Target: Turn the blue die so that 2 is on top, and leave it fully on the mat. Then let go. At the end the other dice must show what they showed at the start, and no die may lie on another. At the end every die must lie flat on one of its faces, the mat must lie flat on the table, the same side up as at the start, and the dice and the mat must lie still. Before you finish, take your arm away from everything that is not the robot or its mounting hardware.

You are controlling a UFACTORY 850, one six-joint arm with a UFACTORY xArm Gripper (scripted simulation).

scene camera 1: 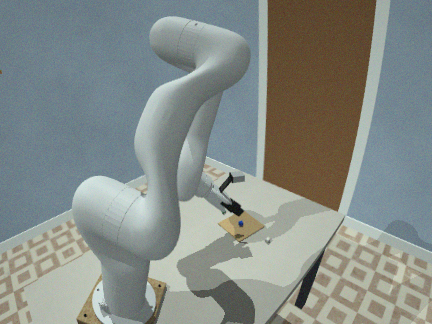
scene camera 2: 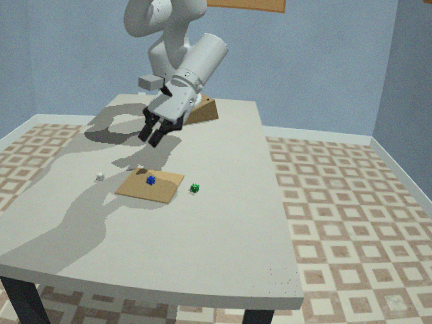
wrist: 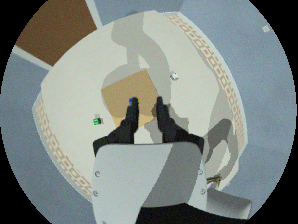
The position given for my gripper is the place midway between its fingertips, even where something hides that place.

Observation:
In view: my gripper [scene camera 2: 146, 142] and a tan mat [scene camera 2: 136, 186].
The tan mat also shows in scene camera 1 [scene camera 1: 250, 225] and in the wrist view [wrist: 116, 95]. My gripper also shows in scene camera 1 [scene camera 1: 240, 211] and in the wrist view [wrist: 147, 103].

